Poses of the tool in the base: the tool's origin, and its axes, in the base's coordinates. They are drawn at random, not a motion.
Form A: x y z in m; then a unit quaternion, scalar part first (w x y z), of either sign.
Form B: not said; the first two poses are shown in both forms.
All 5 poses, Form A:
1: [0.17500 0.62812 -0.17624 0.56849 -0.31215 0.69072 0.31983]
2: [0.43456 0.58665 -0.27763 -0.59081 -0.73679 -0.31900 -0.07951]
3: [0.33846 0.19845 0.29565 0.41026 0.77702 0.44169 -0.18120]
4: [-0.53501 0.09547 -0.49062 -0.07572 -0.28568 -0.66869 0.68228]
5: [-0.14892 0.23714 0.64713 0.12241 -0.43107 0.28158 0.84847]
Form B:
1: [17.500 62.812 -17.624 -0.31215 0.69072 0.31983 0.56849]
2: [43.456 58.665 -27.763 0.73679 0.31900 0.07951 0.59081]
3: [33.846 19.845 29.565 0.77702 0.44169 -0.18120 0.41026]
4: [-53.501 9.547 -49.062 0.28568 0.66869 -0.68228 0.07572]
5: [-14.892 23.714 64.713 -0.43107 0.28158 0.84847 0.12241]
